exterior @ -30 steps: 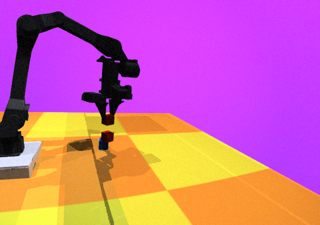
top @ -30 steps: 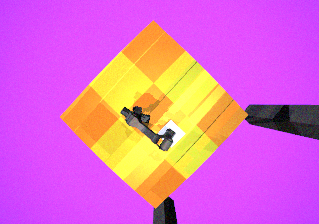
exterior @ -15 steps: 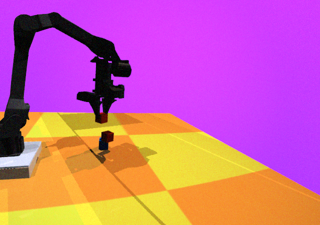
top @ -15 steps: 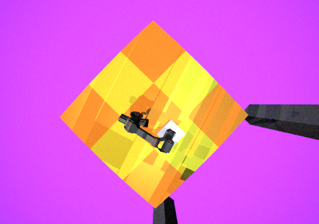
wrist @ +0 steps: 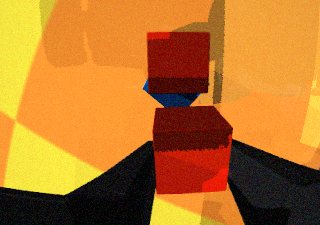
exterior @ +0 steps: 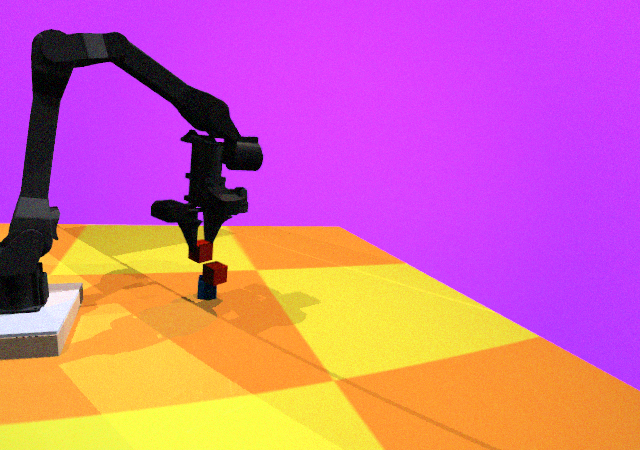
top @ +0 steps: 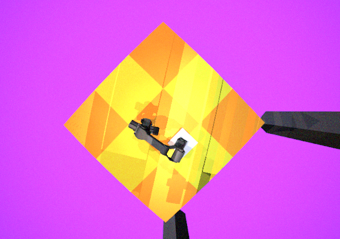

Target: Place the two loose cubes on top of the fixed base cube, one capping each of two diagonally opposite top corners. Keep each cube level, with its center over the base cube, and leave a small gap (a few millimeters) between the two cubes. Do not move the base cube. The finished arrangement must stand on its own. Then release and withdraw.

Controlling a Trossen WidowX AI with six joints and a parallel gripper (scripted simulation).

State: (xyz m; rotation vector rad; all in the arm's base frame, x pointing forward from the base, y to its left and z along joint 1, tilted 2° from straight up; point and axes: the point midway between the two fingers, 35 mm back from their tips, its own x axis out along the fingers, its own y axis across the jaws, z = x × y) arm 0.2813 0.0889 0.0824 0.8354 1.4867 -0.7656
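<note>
Right now the blue base cube is 1 cm ahead of my gripper tip, 2 cm to the right of it and 7 cm below it. From my gripper tip the other things lie so: red cube right at my gripper tip.
</note>
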